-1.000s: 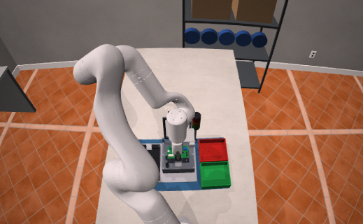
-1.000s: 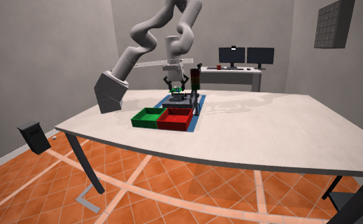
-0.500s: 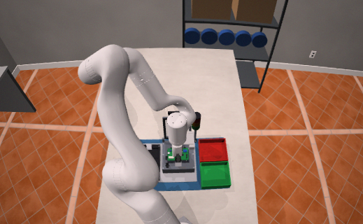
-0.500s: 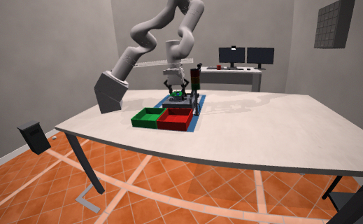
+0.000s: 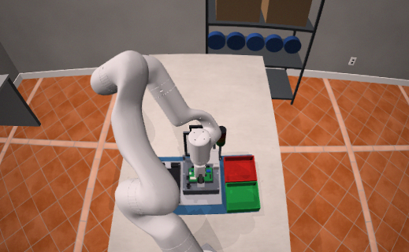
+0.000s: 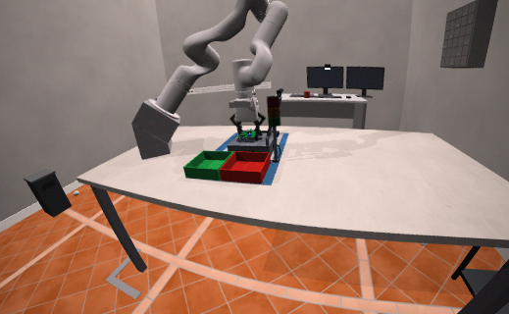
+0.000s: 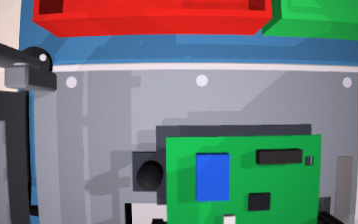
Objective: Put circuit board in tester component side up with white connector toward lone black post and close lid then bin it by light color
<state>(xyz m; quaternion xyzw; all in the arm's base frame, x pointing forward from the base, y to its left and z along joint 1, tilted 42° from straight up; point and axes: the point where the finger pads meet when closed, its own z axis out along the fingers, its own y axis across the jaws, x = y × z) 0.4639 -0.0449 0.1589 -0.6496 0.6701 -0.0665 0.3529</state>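
My hand is right at the green circuit board. Round my hand: red bin: 7 cm ahead, 19 cm to the right, 8 cm below; then tester lid: 12 cm ahead, 1 cm to the left, 9 cm above; then green bin: 8 cm behind, 21 cm to the right, 8 cm below.
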